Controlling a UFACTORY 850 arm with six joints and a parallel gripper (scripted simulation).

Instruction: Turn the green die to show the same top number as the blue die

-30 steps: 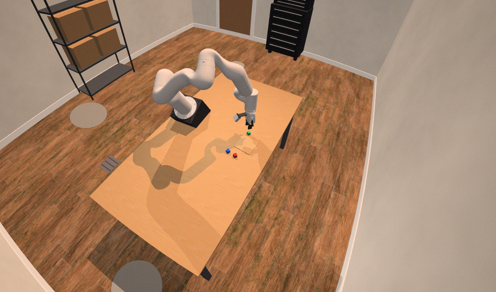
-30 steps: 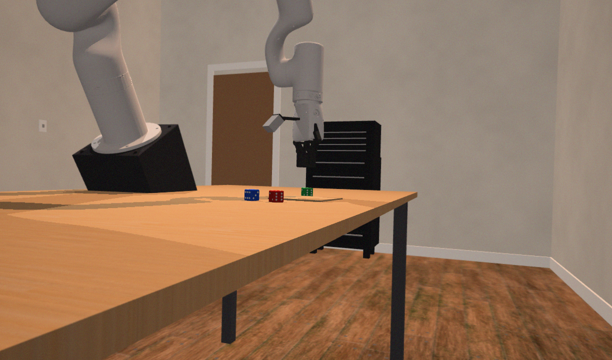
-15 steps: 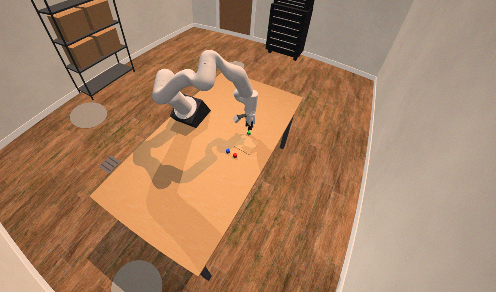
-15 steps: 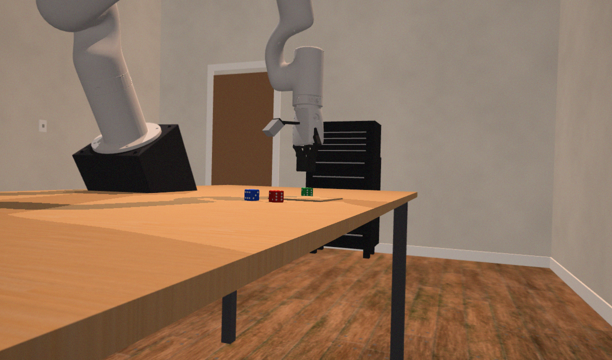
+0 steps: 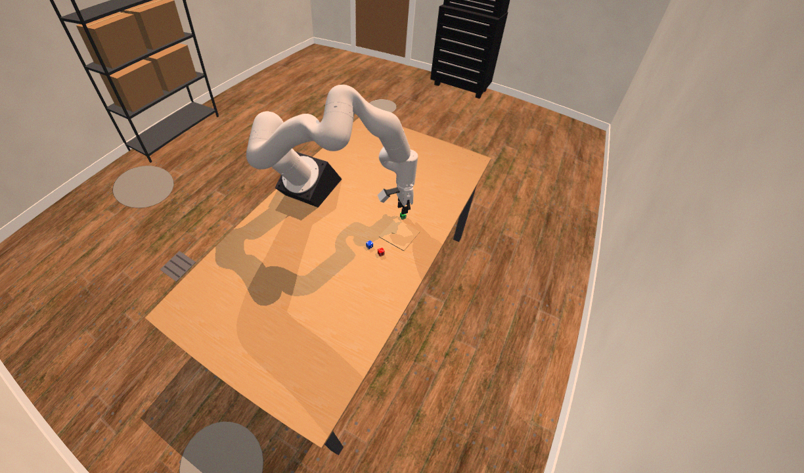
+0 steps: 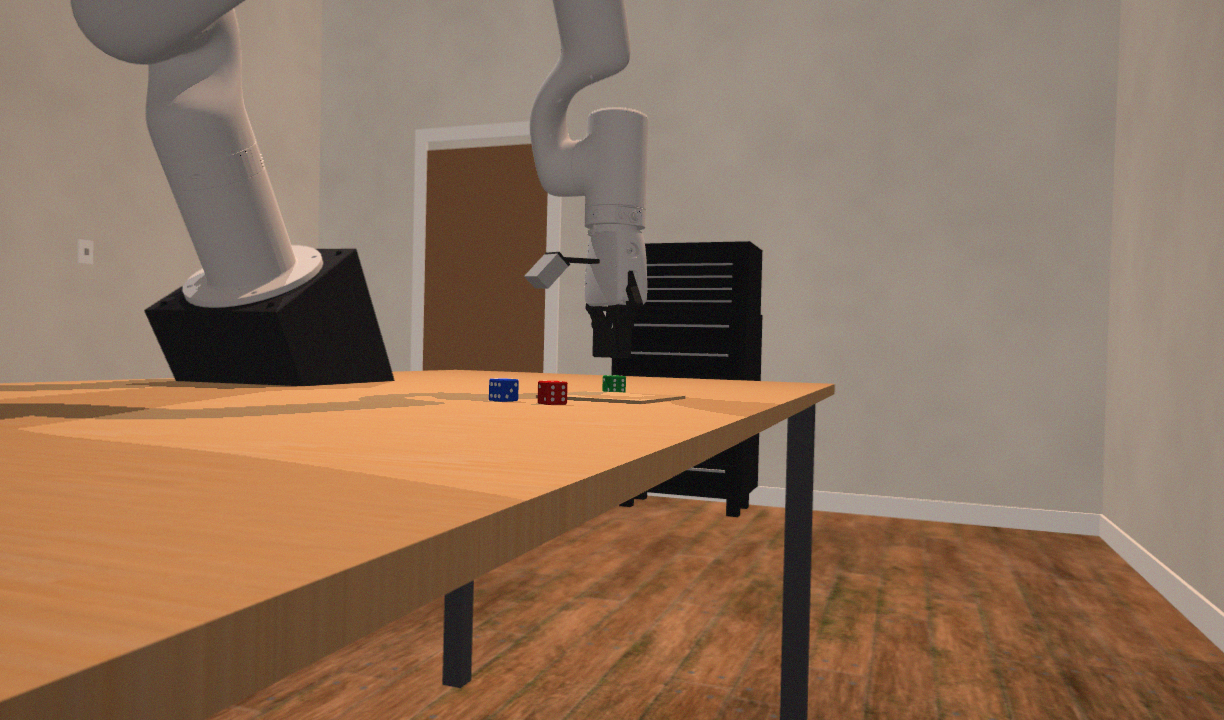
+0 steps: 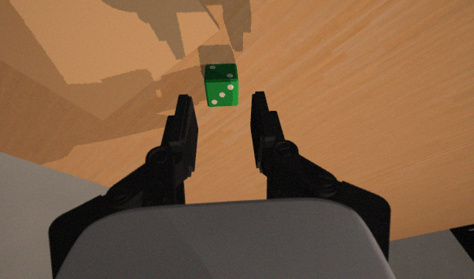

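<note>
Now: the green die 6 cm below my hand. Round my hand: blue die (24 cm to the right, 6 cm below, 3 cm behind); red die (24 cm to the right, 6 cm below, 4 cm ahead); tan mat (10 cm to the right, 7 cm below, 5 cm ahead).
</note>
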